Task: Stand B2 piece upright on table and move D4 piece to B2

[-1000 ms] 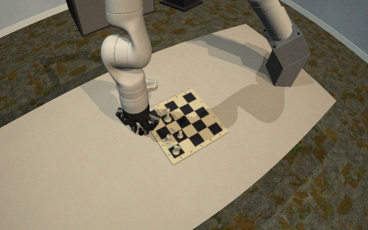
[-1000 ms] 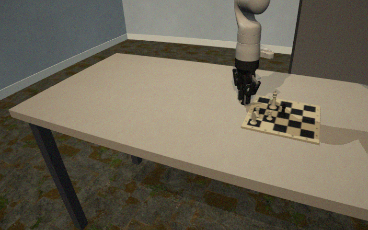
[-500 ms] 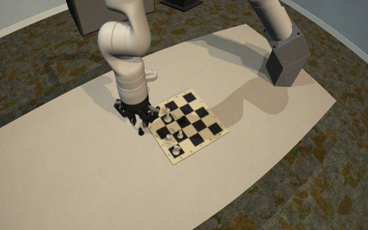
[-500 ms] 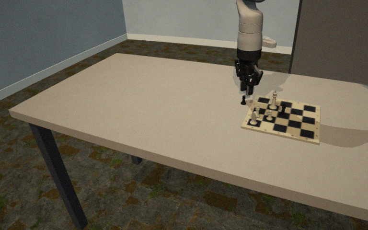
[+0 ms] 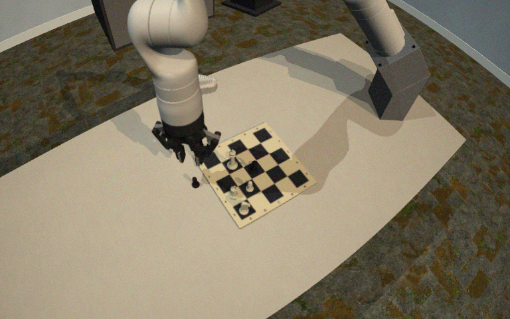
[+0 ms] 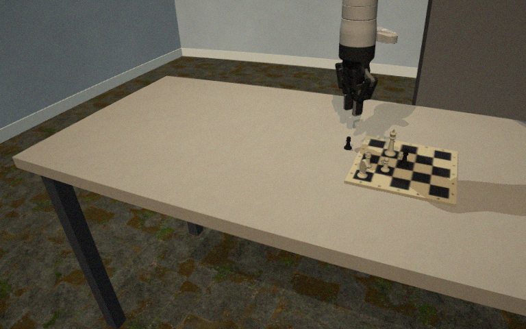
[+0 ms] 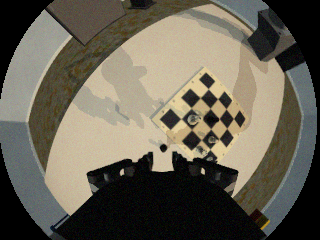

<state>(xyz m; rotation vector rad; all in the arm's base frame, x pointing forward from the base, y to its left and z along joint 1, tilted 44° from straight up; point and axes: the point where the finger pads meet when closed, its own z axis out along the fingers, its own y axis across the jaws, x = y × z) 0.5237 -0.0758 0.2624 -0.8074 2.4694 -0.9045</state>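
Right now the white pawn is 70 mm behind my hand, 110 mm to the left of it and 90 mm below it. The rest, counted from my hand: chessboard: 120 mm behind, 80 mm to the left, 110 mm below; then white king: 90 mm behind, 40 mm to the left, 70 mm below; then black pawn: 100 mm below.
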